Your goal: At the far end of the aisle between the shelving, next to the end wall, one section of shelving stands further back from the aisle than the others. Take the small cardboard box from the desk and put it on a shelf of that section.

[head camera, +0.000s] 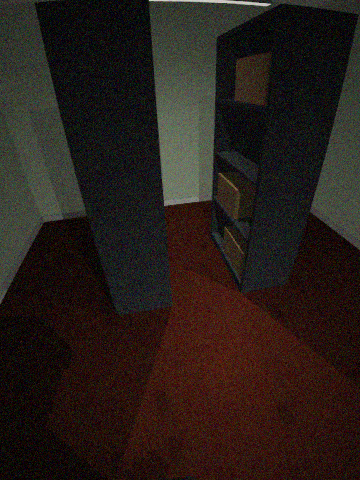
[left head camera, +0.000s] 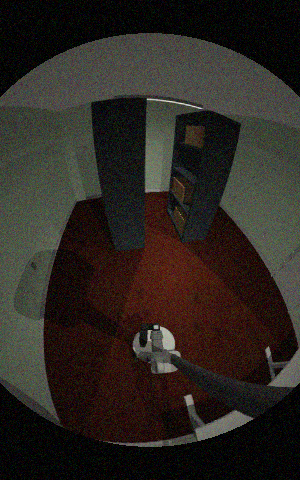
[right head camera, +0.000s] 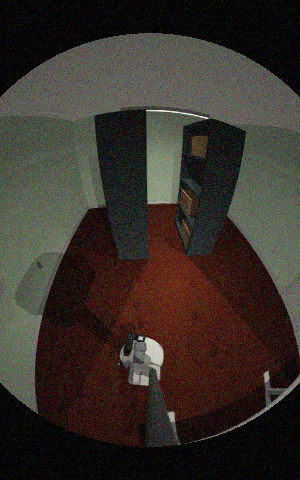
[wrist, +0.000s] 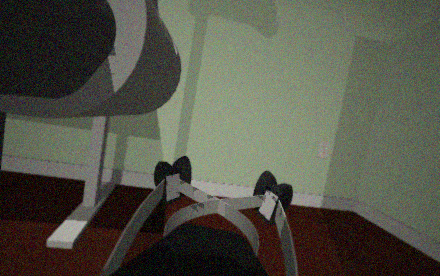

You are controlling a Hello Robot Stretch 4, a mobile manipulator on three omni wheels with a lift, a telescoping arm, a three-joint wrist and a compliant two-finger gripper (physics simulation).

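Frame: origin at the robot's base, x ahead, y left, z up, level; millimetres.
Seen in the pictures: gripper, between the fingertips: [left head camera: 141, 362] [right head camera: 122, 370] [wrist: 223, 179].
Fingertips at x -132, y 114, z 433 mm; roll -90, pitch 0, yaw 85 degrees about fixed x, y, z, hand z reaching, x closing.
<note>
Pixels of each thing's top centre, then the offset from my fingertips to it. "pt": a spot on its surface instead.
- desk leg, a spot on its surface: [wrist: 94, 165] pt dx -915, dy -482, dz -250 mm
- right shelving unit, a spot on its surface: [head camera: 295, 150] pt dx +1611, dy -887, dz +742 mm
My gripper [wrist: 223, 179] is open, with two dark fingertips apart and the wall and floor behind them. The small cardboard box does not show in these views. Part of the desk shows in the left head view, with a white leg [left head camera: 194, 412], and another leg [right head camera: 268, 387] in the right head view; a desk leg [wrist: 94, 165] also stands left of my gripper in the wrist view. A left shelving unit [head camera: 115, 150] [left head camera: 122, 175] [right head camera: 125, 185] and a right shelving unit [head camera: 295, 150] [left head camera: 215, 175] [right head camera: 220, 190] flank the aisle. The set-back section cannot be made out.
The right unit holds an upper brown box [head camera: 253, 79] and lower boxes, including a middle box [head camera: 228, 197] and a bottom box [head camera: 234, 252]. The pale end wall [head camera: 180, 125] shows beyond the aisle. A wall with a socket [wrist: 324, 149] faces the wrist camera.
</note>
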